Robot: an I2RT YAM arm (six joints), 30 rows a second.
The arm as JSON. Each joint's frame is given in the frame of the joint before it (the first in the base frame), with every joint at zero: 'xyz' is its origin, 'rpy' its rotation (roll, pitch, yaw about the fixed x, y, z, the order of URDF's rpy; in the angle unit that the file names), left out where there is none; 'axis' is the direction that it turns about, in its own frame. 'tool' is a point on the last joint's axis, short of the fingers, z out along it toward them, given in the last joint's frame.
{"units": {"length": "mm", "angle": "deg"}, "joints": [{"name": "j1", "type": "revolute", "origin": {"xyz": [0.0, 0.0, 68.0]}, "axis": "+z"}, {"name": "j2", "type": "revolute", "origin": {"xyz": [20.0, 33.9, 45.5]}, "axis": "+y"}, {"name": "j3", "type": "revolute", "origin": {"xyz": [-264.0, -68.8, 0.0]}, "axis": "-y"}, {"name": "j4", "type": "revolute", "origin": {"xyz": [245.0, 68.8, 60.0]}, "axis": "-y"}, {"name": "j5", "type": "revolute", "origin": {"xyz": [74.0, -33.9, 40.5]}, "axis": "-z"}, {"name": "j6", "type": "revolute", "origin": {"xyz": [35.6, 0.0, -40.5]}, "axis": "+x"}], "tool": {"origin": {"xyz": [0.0, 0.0, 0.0], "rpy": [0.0, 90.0, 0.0]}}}
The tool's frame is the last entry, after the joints.
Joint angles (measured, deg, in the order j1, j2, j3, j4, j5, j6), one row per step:
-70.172 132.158 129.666 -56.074 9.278 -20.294
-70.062 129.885 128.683 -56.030 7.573 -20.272
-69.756 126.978 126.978 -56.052 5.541 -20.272
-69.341 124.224 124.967 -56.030 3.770 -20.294
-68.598 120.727 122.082 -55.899 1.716 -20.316
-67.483 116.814 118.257 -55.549 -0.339 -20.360
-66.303 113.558 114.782 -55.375 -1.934 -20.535
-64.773 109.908 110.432 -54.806 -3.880 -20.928
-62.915 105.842 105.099 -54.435 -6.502 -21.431
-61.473 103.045 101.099 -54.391 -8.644 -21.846
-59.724 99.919 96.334 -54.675 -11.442 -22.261
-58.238 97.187 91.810 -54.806 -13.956 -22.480
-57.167 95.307 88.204 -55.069 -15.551 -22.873
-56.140 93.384 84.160 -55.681 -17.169 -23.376
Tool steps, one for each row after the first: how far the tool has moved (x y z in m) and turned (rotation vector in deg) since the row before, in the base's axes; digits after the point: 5 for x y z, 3 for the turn. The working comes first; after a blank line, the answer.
Tool pose at each row, in the base's axes (x y z in m, rotation vector in deg; the steps are taken from these numbers as rounded here):
0.16470 -0.47370 0.26538 70.461 142.899 -40.926
0.16427 -0.46660 0.27903 68.980 141.370 -40.130
0.16456 -0.45615 0.29362 67.050 140.017 -38.822
0.16541 -0.44533 0.30493 65.219 139.147 -37.440
0.16758 -0.43050 0.31695 62.805 138.356 -35.643
0.17128 -0.41262 0.32648 60.005 137.958 -33.481
0.17526 -0.39633 0.33190 57.423 138.146 -31.426
0.18045 -0.37735 0.33504 53.996 138.513 -28.883
0.18584 -0.35455 0.33450 49.957 139.360 -24.933
0.18953 -0.33747 0.33145 46.935 140.242 -21.382
0.19316 -0.31687 0.32551 43.510 141.430 -16.398
0.19498 -0.29863 0.31802 40.863 142.388 -11.718
0.19535 -0.28514 0.30984 39.042 143.604 -8.141
0.19418 -0.27054 0.29917 37.452 145.257 -3.941

-0.00043 0.00710 0.01365 -0.762 -1.824 0.998
0.00029 0.01045 0.01459 -0.526 -2.000 1.423
0.00085 0.01082 0.01131 -0.208 -1.625 1.432
0.00217 0.01483 0.01202 -0.094 -1.823 1.942
0.00370 0.01788 0.00953 0.209 -1.688 2.349
0.00398 0.01629 0.00542 0.506 -1.078 2.257
0.00519 0.01898 0.00314 0.659 -1.182 2.986
0.00539 0.02280 -0.00054 1.579 -1.287 3.781
0.00369 0.01708 -0.00305 1.695 -0.846 2.987
0.00363 0.02060 -0.00594 2.660 -0.951 3.605
0.00182 0.01824 -0.00749 2.663 -0.791 2.956
0.00037 0.01349 -0.00818 2.245 -0.018 2.173
-0.00117 0.01460 -0.01067 2.843 0.394 2.180

